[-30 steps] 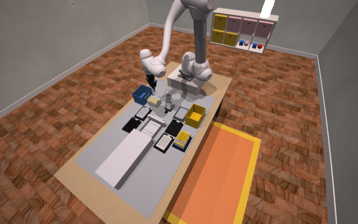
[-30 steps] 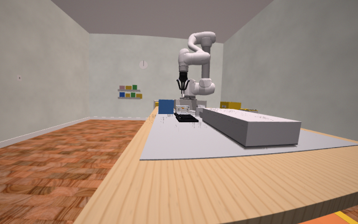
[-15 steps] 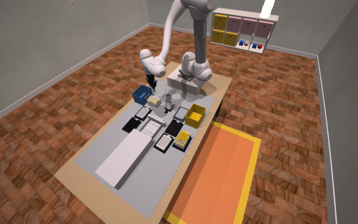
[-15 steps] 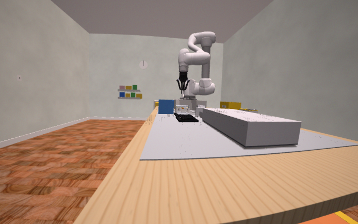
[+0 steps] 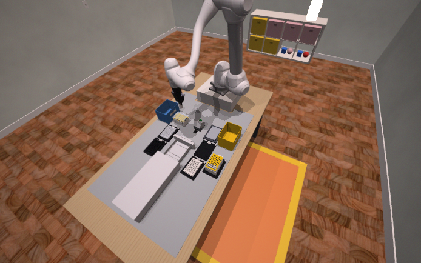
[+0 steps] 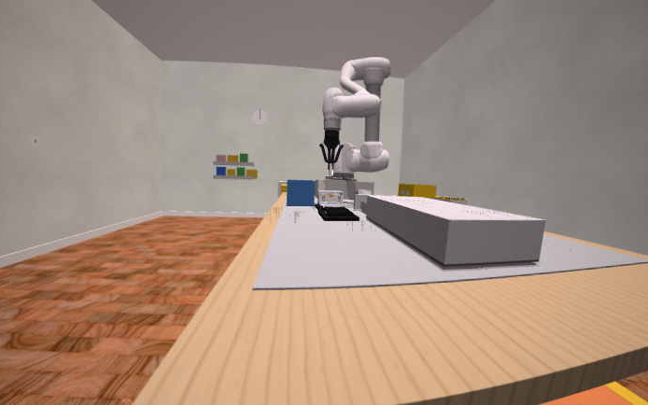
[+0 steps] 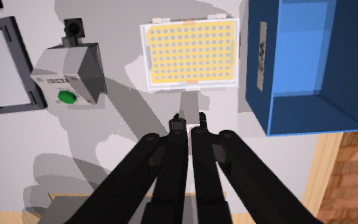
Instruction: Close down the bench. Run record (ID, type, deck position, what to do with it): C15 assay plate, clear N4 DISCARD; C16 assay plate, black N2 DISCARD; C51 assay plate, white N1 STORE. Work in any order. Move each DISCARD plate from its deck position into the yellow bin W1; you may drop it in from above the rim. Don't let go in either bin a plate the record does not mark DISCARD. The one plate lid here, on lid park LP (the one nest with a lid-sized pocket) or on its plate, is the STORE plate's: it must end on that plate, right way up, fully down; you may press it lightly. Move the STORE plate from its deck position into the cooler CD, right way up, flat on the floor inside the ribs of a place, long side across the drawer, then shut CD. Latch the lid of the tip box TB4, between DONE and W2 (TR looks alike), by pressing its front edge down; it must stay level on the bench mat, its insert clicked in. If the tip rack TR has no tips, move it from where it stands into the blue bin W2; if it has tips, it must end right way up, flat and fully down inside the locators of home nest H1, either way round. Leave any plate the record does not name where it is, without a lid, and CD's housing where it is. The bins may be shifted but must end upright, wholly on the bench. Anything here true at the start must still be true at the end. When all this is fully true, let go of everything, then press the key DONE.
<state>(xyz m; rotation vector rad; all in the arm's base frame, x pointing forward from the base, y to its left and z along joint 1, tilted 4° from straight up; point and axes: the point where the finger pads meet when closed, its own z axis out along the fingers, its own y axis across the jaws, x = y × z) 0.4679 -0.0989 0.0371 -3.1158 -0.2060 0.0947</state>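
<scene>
My hand is 33 cm to the right of the plate lid, 16 cm above it and 2 cm past it. The rest, counted from my hand: tip box TB4: 14 cm below, 3 cm ahead; then blue bin W2: 15 cm to the right, 14 cm below, 5 cm ahead; then done key: 18 cm to the left, 11 cm below, 4 cm behind.
</scene>
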